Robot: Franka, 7 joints.
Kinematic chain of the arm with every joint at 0, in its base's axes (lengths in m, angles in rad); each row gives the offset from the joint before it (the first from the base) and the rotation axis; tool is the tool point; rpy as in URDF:
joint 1: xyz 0 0 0.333 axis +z
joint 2: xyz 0 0 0 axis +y
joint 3: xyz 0 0 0.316 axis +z
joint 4: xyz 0.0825 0 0 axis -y
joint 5: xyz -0.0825 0 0.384 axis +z
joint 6: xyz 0 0 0 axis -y
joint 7: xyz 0.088 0 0 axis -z
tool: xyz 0 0 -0.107 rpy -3.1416 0 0
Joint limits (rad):
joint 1: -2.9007..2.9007
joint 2: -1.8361..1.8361
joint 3: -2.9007..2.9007
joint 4: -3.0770..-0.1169
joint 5: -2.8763..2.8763
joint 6: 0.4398..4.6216
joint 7: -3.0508..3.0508
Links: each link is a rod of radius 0.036 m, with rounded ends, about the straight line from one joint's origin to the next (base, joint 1, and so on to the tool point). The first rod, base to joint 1, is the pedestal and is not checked.
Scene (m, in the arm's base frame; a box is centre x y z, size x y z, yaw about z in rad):
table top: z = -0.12
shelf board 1: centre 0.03 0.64 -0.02 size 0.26 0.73 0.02 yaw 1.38
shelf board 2: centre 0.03 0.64 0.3 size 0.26 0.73 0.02 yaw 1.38
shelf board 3: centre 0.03 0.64 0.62 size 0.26 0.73 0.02 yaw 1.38
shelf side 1: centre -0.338 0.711 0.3 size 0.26 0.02 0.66 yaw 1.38
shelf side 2: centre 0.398 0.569 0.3 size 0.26 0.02 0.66 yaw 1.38
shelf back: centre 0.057 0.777 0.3 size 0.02 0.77 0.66 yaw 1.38
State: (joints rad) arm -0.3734 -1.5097 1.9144 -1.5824 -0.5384 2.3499 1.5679
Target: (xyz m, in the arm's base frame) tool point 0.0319 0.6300 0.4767
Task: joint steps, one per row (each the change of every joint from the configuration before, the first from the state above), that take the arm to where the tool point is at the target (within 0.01 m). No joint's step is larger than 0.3 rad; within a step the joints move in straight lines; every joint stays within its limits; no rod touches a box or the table.
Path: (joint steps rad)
1: 0.1323 -0.0289 0.0512 -0.2491 0.1065 0.1138 0.0098
2: 0.1323 -0.0288 0.0512 -0.2491 0.1065 0.1139 0.0099
3: 0.1324 -0.0289 0.0513 -0.2491 0.1065 0.1138 0.0098
4: 0.1323 -0.0288 0.0512 -0.2491 0.1065 0.1139 0.0098
5: 0.1323 -0.0289 0.0512 -0.2491 0.1065 0.1138 0.0098
6: 0.1323 -0.0288 0.0512 -0.2491 0.1065 0.1139 0.0099
7: -0.0575 0.0291 -0.1803 0.1381 -0.1204 -0.2459 -0.0118
8: -0.0576 0.0292 -0.1802 0.1381 -0.1204 -0.2458 -0.0118
9: -0.0576 0.0291 -0.1803 0.1381 -0.1204 -0.2458 -0.0118
10: -0.0575 0.0292 -0.1803 0.1381 -0.1205 -0.2459 -0.0118
11: -0.0576 0.0291 -0.1802 0.1381 -0.1204 -0.2458 -0.0118
12: -0.2670 0.1028 0.0661 0.2876 -0.0244 0.2011 0.0000
13: -0.2670 0.1028 0.0661 0.2876 -0.0245 0.2012 0.0000

